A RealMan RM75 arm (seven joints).
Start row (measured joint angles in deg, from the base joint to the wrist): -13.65 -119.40 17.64 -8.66 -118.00 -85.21 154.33
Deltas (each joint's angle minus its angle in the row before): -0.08 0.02 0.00 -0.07 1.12 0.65 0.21; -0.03 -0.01 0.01 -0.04 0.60 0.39 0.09; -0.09 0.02 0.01 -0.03 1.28 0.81 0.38; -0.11 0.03 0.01 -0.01 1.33 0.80 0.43; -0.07 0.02 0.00 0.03 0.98 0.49 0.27; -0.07 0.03 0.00 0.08 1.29 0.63 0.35; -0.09 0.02 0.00 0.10 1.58 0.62 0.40; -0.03 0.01 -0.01 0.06 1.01 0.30 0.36; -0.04 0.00 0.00 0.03 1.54 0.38 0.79; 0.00 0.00 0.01 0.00 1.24 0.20 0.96; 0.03 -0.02 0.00 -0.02 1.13 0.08 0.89; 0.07 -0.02 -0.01 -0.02 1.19 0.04 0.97; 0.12 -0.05 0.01 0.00 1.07 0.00 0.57; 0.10 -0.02 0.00 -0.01 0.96 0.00 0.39; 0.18 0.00 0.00 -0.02 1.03 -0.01 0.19; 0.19 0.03 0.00 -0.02 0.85 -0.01 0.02; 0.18 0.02 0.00 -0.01 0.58 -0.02 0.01; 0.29 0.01 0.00 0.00 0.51 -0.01 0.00; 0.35 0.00 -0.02 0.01 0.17 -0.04 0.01; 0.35 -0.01 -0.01 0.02 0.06 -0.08 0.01; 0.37 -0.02 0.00 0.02 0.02 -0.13 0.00
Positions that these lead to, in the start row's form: -13.73 -119.38 17.64 -8.73 -116.88 -84.56 154.54; -13.76 -119.39 17.65 -8.77 -116.28 -84.17 154.63; -13.85 -119.37 17.66 -8.80 -115.00 -83.36 155.01; -13.96 -119.34 17.67 -8.81 -113.67 -82.56 155.44; -14.03 -119.32 17.67 -8.78 -112.69 -82.07 155.71; -14.10 -119.29 17.67 -8.70 -111.40 -81.44 156.06; -14.19 -119.27 17.67 -8.60 -109.82 -80.82 156.46; -14.22 -119.26 17.66 -8.54 -108.81 -80.52 156.82; -14.26 -119.26 17.66 -8.51 -107.27 -80.14 157.61; -14.26 -119.26 17.67 -8.51 -106.03 -79.94 158.57; -14.23 -119.28 17.67 -8.53 -104.90 -79.86 159.46; -14.16 -119.30 17.66 -8.55 -103.71 -79.82 160.43; -14.04 -119.35 17.67 -8.55 -102.64 -79.82 161.00; -13.94 -119.37 17.67 -8.56 -101.68 -79.82 161.39; -13.76 -119.37 17.67 -8.58 -100.65 -79.83 161.58; -13.57 -119.34 17.67 -8.60 -99.80 -79.84 161.60; -13.39 -119.32 17.67 -8.61 -99.22 -79.86 161.61; -13.10 -119.31 17.67 -8.61 -98.71 -79.87 161.61; -12.75 -119.31 17.65 -8.60 -98.54 -79.91 161.62; -12.40 -119.32 17.64 -8.58 -98.48 -79.99 161.63; -12.03 -119.34 17.64 -8.56 -98.46 -80.12 161.63
